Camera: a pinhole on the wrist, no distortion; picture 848 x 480 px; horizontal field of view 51.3 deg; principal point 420.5 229.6 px. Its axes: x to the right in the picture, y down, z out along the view. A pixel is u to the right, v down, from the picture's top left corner.
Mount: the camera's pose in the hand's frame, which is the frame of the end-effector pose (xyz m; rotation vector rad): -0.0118 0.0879 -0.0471 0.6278 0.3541 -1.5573
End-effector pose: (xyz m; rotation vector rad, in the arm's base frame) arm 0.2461 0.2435 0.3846 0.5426 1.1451 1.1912
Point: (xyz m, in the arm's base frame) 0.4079 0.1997 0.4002
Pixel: 488.5 232.0
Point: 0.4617 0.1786 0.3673
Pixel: 557.1 235.1
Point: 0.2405 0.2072 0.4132
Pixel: 770.7 37.7
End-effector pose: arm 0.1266 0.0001 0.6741 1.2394 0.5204 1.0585
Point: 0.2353 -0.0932 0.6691
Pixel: 415.0 306.5
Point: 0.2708 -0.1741 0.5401
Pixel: 644.8 116.9
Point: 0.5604 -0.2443 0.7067
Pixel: 186.7 399.9
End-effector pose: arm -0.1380 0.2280 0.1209 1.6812 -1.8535 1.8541
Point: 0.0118 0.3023 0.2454
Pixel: outside the picture
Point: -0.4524 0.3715 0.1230
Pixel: behind the camera
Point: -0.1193 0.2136 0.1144
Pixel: 688.7 457.6
